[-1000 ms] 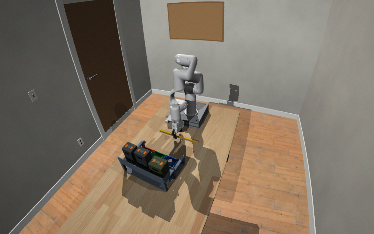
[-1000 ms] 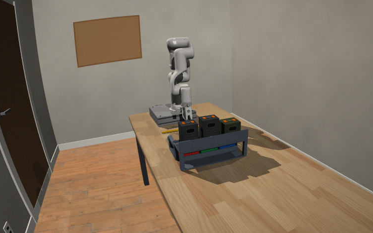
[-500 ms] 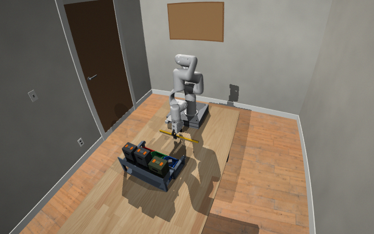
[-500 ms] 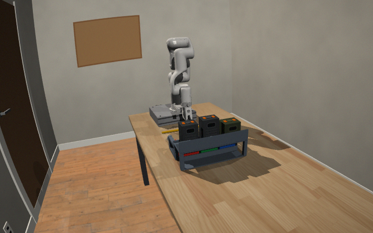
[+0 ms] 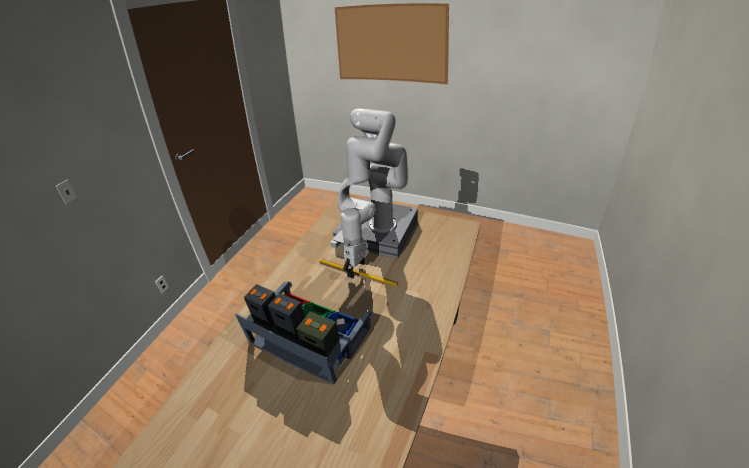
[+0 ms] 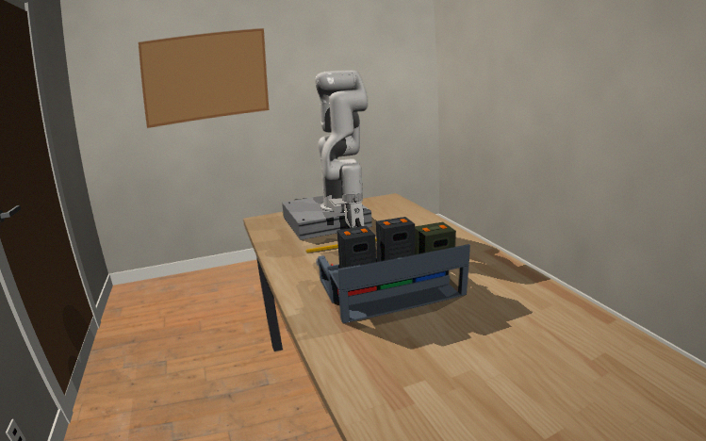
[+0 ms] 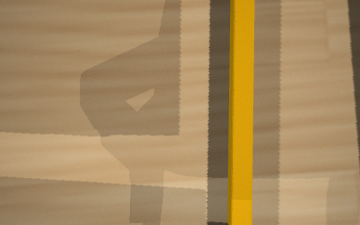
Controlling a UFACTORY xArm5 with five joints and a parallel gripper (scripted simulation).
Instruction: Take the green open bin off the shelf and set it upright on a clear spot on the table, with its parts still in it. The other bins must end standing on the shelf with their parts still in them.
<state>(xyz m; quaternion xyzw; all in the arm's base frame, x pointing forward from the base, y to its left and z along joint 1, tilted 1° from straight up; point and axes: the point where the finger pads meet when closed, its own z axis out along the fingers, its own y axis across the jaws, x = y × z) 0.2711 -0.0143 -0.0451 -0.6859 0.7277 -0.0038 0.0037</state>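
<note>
Now: the yellow bar 2 cm below my hand. Also, from my hand: blue open bin: 34 cm ahead, 9 cm to the left, 2 cm above; red open bin: 33 cm ahead, 13 cm to the right, 2 cm above; green open bin: 34 cm ahead, 2 cm to the right, 2 cm above.
</note>
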